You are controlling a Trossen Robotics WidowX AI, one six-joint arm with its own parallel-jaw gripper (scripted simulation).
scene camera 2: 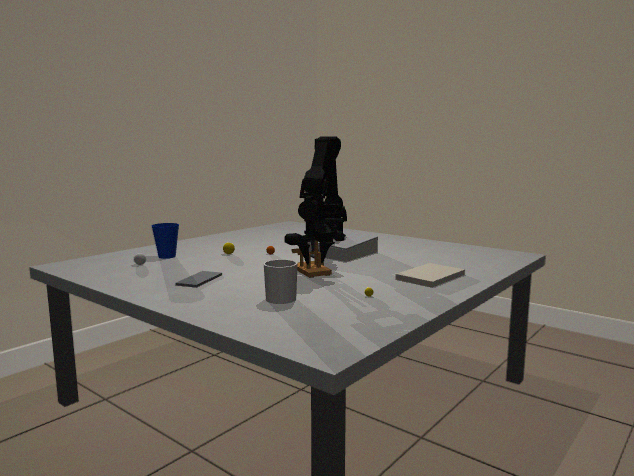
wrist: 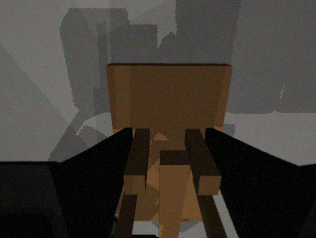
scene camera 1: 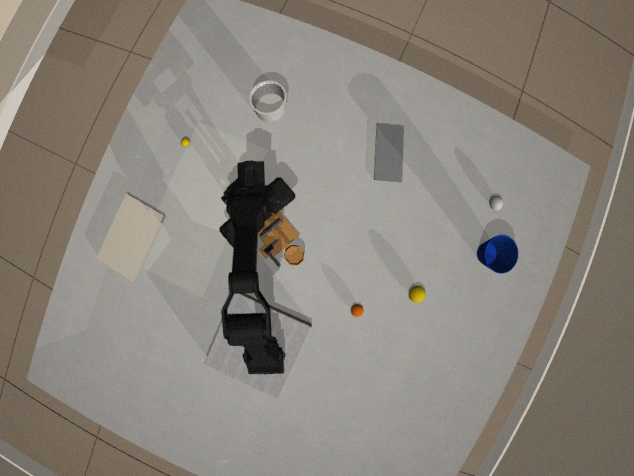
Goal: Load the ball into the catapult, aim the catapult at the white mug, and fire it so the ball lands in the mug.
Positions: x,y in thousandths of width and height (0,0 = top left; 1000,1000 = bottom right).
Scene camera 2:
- gripper: 496,554
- blue cup: 263,493
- beige pad: 679,579
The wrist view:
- gripper: 533,565
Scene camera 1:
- gripper: 411,451
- blue cup: 789,535
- grey slab: 614,310
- beige pad: 212,480
